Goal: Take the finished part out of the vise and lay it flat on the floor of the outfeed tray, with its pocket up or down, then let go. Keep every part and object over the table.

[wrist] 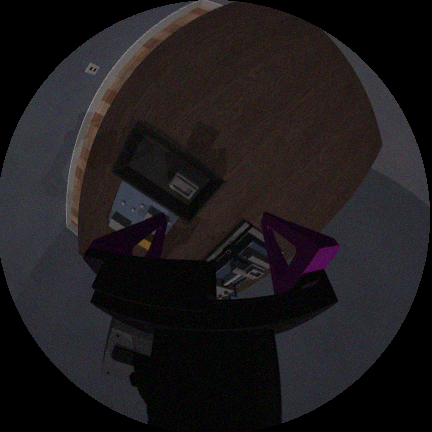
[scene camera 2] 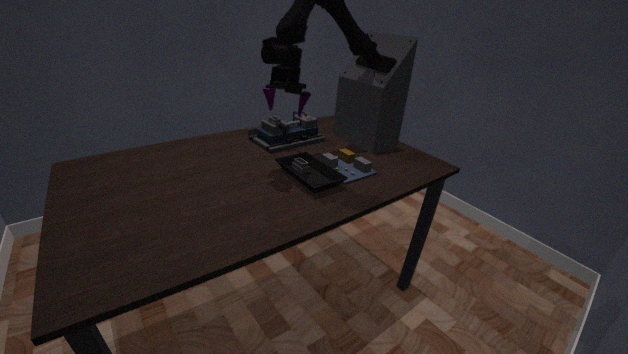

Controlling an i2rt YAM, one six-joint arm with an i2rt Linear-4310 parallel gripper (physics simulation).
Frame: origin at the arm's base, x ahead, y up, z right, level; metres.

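Seen in the pictures: gripper, fingertip midpoint: (wrist: pixel 213 217) (scene camera 2: pixel 284 113); arm's base, link origin: (wrist: pixel 140 359) (scene camera 2: pixel 375 62).
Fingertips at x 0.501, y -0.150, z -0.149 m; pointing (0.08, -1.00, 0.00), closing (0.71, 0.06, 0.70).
Note:
Offsets run from my fingertips to a thing's top centre. "spot": to the spot under its first point.
The blue vise @(dx -0.166, dy -0.122, dz +0.291 m) (scene camera 2: pixel 295 134) with grey jaws stands at the back of the table and shows partly between the fingers in the wrist view. A light grey part @(dx -0.096, dy -0.106, dz +0.279 m) (scene camera 2: pixel 273 121) (wrist: pixel 255 270) with an open pocket sits at the vise's left end in the scene view; how deep it sits is too dark to tell. My gripper (scene camera 2: pixel 286 111) (wrist: pixel 213 217) is open and empty, fingers pointing down, above the vise and apart from it. The black outfeed tray (scene camera 2: pixel 315 188) (wrist: pixel 126 148) stands in front of the vise. Another grey part @(dx -0.064, dy -0.174, dz -0.016 m) (scene camera 2: pixel 300 164) (wrist: pixel 184 185) lies in it, pocket up.
A blue plate @(dx -0.234, dy -0.213, dz -0.052 m) (scene camera 2: pixel 357 175) (wrist: pixel 132 196) with small pegs adjoins the tray. It bears a yellow block @(dx -0.278, dy -0.177, dz -0.004 m) (scene camera 2: pixel 346 155) (wrist: pixel 145 243) and grey blocks @(dx -0.287, dy -0.177, dz -0.094 m) (scene camera 2: pixel 363 164) (wrist: pixel 120 221). The tall grey pedestal (scene camera 2: pixel 356 107) stands behind, right of the vise. A blue hooked piece @(spot: dx -0.239, dy -0.116, dz +0.340 m) (scene camera 2: pixel 297 114) rises at the vise's right end.

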